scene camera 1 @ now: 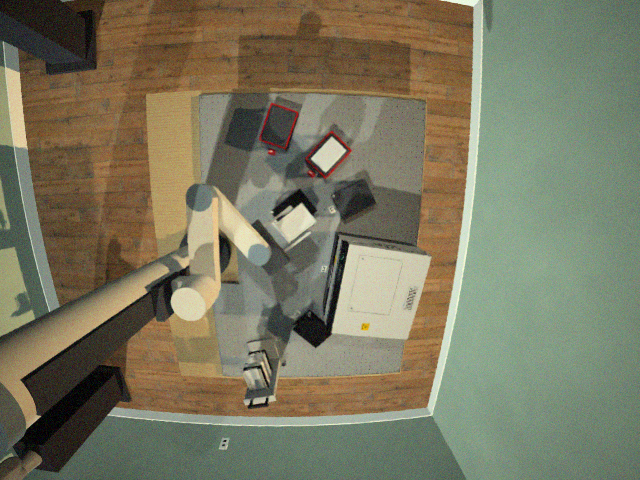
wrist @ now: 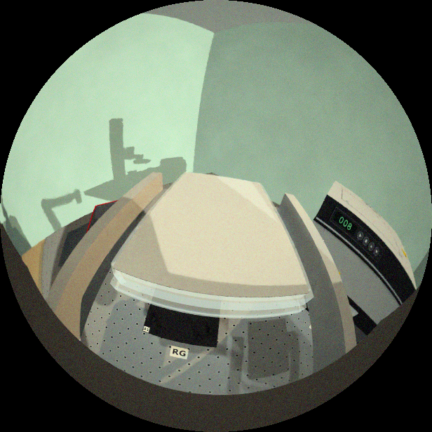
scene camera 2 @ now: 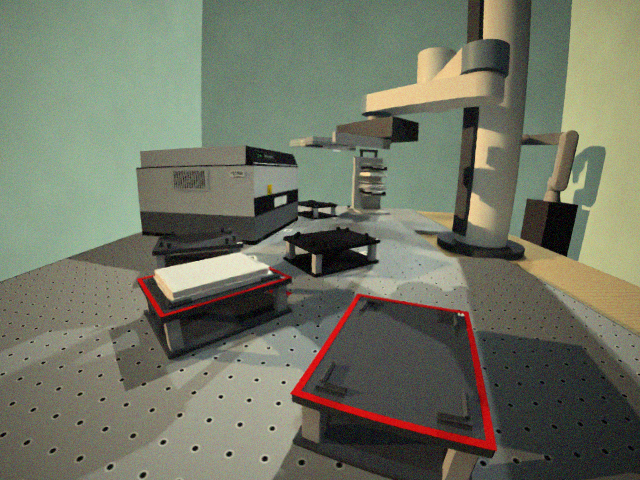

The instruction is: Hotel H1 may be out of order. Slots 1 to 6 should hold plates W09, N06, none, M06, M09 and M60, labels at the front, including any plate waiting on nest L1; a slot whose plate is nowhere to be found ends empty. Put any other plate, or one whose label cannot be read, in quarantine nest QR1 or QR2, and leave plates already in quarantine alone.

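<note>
My gripper is shut on a white plate, held level well above the table. In scene camera 1 the plate partly overlaps the black nest marked RG. The held plate's label does not show. Hotel H1 stands at the far end and holds plates; their labels are too small to read. One red-rimmed quarantine nest is empty. The other red-rimmed nest holds a white plate.
A large boxy instrument, display reading 008, stands beside RG. A dark nest lies between it and the quarantine nests. Another black nest is near the hotel. The arm's column stands opposite the instrument.
</note>
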